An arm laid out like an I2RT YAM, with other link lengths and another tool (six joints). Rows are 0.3 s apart.
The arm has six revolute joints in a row. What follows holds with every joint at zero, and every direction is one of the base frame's.
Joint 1 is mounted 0.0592 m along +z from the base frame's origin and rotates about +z.
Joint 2 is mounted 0.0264 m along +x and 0.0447 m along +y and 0.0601 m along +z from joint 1 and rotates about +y.
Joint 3 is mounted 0.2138 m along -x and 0.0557 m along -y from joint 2 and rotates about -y.
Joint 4 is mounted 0.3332 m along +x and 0.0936 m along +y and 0.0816 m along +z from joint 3 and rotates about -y.
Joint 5 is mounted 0.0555 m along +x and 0.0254 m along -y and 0.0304 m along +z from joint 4 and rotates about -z.
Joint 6 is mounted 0.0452 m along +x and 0.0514 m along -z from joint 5 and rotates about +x.
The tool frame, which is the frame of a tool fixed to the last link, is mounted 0.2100 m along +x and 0.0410 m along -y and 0.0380 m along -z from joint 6; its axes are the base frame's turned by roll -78.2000, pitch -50.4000 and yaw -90.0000 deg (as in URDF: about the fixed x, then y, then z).
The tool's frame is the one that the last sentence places.
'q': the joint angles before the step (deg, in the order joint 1, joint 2, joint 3, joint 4, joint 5, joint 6). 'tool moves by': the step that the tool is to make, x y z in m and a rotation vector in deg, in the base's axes. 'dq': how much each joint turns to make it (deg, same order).
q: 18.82 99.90 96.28 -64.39 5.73 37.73
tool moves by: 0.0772 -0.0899 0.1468 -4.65 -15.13 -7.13
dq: -8.92 7.74 30.66 -8.53 6.35 -5.59
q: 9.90 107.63 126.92 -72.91 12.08 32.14
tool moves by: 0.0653 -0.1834 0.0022 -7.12 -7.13 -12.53
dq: -18.25 4.00 0.03 13.07 1.73 -9.24
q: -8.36 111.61 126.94 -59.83 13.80 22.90
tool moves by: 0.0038 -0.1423 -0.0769 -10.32 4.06 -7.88
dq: -10.23 3.04 -12.85 17.22 5.95 -9.94
